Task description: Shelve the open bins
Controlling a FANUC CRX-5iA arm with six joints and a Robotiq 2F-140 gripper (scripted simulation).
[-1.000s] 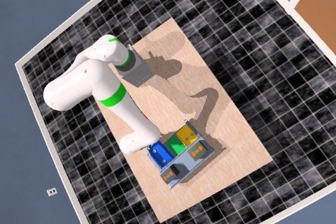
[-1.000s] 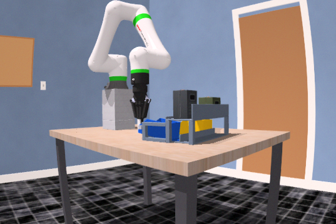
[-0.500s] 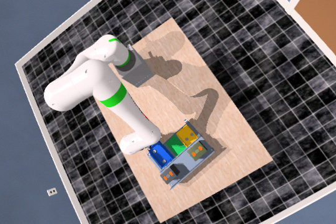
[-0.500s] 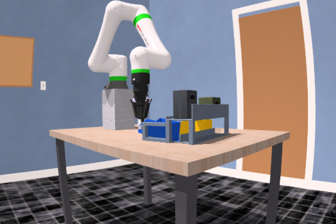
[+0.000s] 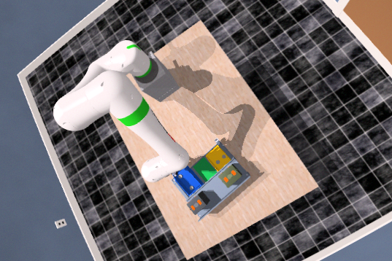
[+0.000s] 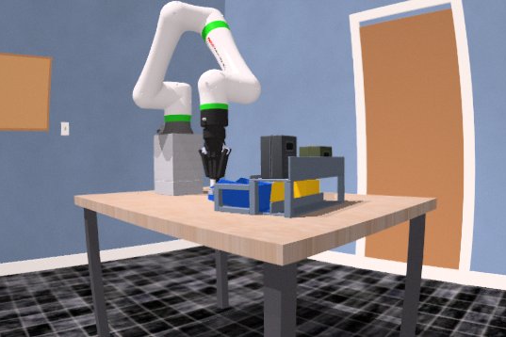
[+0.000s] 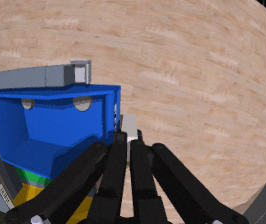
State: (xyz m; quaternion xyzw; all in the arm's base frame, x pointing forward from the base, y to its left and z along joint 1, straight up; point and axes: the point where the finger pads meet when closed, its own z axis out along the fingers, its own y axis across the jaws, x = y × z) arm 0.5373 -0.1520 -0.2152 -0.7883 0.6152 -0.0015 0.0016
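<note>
Right now my hand is 10 cm short of the blue bin, 2 cm to the right of it and 1 cm above it. The rest, counted from my hand: yellow bin 10 cm ahead, 26 cm to the left, 2 cm below; then dark box 25 cm ahead, 6 cm to the left, 10 cm above.
</note>
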